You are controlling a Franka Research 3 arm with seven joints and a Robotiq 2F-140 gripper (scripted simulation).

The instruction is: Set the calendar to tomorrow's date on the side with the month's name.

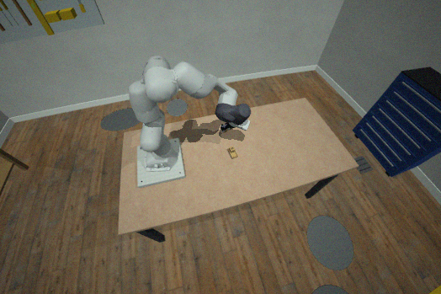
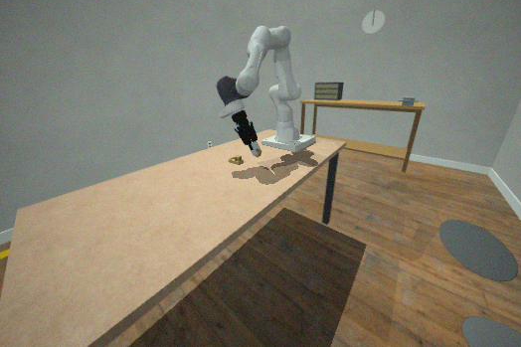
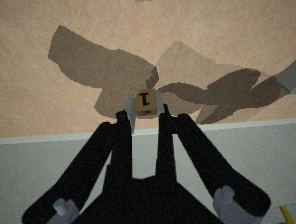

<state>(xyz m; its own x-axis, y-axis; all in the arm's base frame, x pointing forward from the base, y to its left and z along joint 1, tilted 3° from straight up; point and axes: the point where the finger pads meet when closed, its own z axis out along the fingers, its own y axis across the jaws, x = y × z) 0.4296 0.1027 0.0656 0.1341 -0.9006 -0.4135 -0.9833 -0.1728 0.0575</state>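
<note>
Now: the wooden tray 140 mm to the right of my hand, 100 mm below it and 20 mm ahead of it. Round my hand: wooden digit cube 20 mm below, 10 mm to the left.
</note>
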